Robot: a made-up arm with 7 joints.
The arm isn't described. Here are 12 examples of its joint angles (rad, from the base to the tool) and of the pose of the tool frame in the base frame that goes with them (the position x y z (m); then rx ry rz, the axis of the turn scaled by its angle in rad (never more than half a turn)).
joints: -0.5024 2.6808 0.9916 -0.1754 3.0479 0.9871 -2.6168
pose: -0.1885 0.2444 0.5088 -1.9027 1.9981 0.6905
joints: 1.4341 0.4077 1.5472 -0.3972 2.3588 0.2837 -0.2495
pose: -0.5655 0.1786 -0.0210 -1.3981 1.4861 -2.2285
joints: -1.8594 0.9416 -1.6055 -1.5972 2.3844 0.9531 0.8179
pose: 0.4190 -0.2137 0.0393 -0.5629 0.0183 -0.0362
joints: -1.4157 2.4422 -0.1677 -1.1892 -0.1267 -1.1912 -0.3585
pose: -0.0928 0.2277 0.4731 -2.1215 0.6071 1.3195
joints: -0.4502 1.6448 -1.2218 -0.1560 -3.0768 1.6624 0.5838
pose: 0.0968 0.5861 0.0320 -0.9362 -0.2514 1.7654
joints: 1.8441 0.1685 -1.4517 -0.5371 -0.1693 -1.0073 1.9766
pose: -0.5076 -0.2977 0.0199 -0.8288 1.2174 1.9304
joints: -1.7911 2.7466 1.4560 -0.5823 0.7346 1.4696 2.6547
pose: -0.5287 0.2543 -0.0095 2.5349 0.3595 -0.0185
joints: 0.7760 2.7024 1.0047 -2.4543 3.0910 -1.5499 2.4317
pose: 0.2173 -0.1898 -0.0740 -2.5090 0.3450 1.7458
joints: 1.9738 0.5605 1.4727 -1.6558 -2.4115 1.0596 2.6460
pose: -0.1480 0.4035 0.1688 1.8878 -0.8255 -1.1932
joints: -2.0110 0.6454 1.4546 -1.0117 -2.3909 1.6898 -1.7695
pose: 0.2950 0.3454 0.3167 0.4221 0.4975 -0.2398
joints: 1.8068 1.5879 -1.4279 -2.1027 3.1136 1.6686 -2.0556
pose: -0.3690 -0.0616 0.0147 -1.4584 -0.1423 1.5326
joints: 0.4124 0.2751 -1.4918 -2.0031 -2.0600 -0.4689 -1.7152
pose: -0.0030 -0.3353 -0.2091 -1.2296 1.1151 0.8258
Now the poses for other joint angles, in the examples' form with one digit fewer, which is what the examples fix.
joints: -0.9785 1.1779 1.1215 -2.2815 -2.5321 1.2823 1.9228
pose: -0.097 0.117 0.299 -0.923 0.696 -0.652
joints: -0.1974 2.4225 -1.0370 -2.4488 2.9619 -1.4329 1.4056
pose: 0.196 0.155 -0.165 -1.021 -1.889 1.937
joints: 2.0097 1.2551 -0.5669 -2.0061 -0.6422 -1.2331 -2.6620
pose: -0.340 0.025 -0.199 -0.752 1.842 2.197
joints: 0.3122 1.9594 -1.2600 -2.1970 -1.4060 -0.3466 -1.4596
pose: 0.000 0.168 -0.312 0.116 0.507 1.760
